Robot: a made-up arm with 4 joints. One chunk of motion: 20 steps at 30 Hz.
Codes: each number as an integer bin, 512 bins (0 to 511) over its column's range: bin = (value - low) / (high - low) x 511, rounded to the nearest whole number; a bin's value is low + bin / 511 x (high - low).
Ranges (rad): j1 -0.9..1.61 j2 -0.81..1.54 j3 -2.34..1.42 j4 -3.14..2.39
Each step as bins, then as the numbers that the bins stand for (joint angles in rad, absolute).
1 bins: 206 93 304 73
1 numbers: 0.1119 -0.3823 -0.1031 -2.3500
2 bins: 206 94 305 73
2 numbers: 0.1119 -0.3777 -0.0958 -2.3500
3 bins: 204 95 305 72
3 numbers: 0.1020 -0.3731 -0.0958 -2.3608
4 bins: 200 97 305 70
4 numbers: 0.0824 -0.3639 -0.0958 -2.3825
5 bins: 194 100 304 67
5 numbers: 0.0529 -0.3501 -0.1031 -2.4149
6 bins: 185 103 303 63
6 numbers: 0.0087 -0.3363 -0.1105 -2.4582
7 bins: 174 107 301 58
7 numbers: -0.0453 -0.3179 -0.1252 -2.5123
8 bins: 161 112 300 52
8 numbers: -0.1092 -0.2949 -0.1326 -2.5773
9 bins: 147 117 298 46
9 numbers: -0.1779 -0.2719 -0.1473 -2.6422
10 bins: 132 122 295 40
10 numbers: -0.2516 -0.2489 -0.1694 -2.7071
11 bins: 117 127 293 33
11 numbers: -0.3253 -0.2259 -0.1841 -2.7829
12 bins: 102 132 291 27
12 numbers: -0.3990 -0.2030 -0.1988 -2.8478
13 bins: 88 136 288 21
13 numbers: -0.4677 -0.1846 -0.2209 -2.9127
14 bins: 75 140 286 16
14 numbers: -0.5316 -0.1662 -0.2356 -2.9668
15 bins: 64 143 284 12
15 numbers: -0.5856 -0.1524 -0.2503 -3.0101
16 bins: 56 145 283 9
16 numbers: -0.6249 -0.1432 -0.2577 -3.0426
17 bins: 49 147 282 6
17 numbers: -0.6593 -0.1340 -0.2650 -3.0751
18 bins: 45 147 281 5
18 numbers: -0.6790 -0.1340 -0.2724 -3.0859
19 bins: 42 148 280 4
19 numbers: -0.6937 -0.1294 -0.2797 -3.0967
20 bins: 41 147 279 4
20 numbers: -0.6986 -0.1340 -0.2871 -3.0967
